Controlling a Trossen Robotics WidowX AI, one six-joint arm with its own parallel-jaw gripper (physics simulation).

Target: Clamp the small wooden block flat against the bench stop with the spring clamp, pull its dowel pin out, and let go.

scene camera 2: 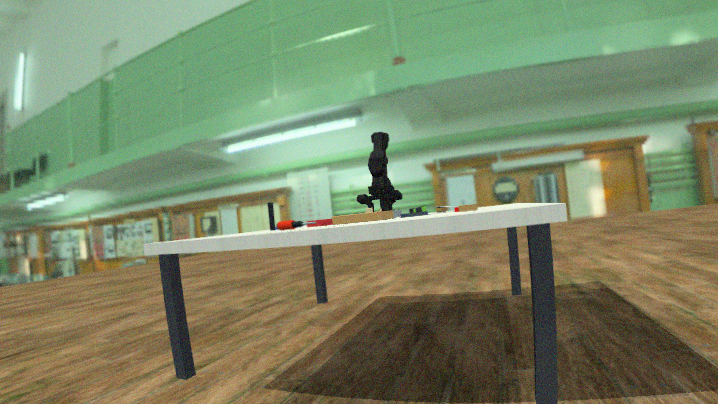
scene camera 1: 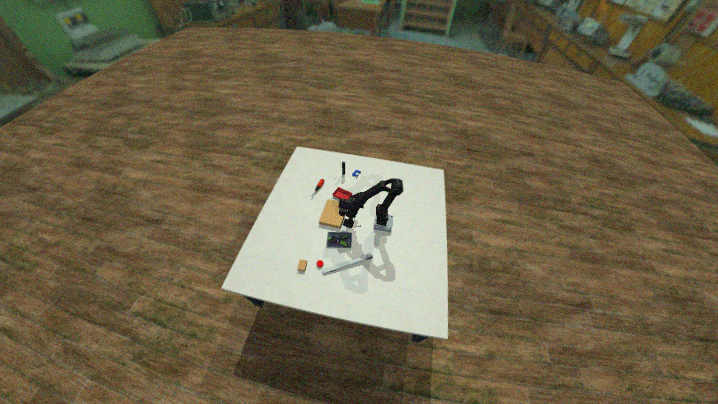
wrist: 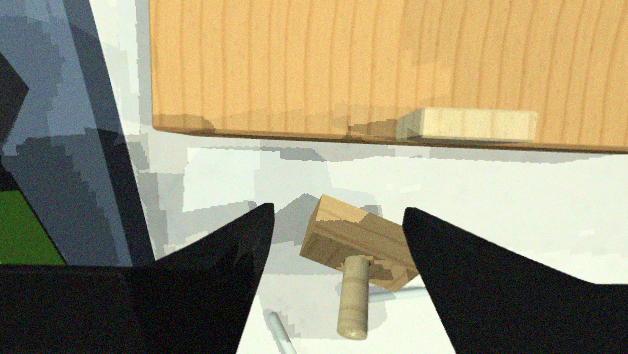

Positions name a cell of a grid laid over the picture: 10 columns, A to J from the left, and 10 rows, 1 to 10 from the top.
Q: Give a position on a wooden board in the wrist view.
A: F3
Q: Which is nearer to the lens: the spring clamp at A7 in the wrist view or the dowel pin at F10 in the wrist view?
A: The dowel pin.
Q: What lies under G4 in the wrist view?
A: A bench stop.
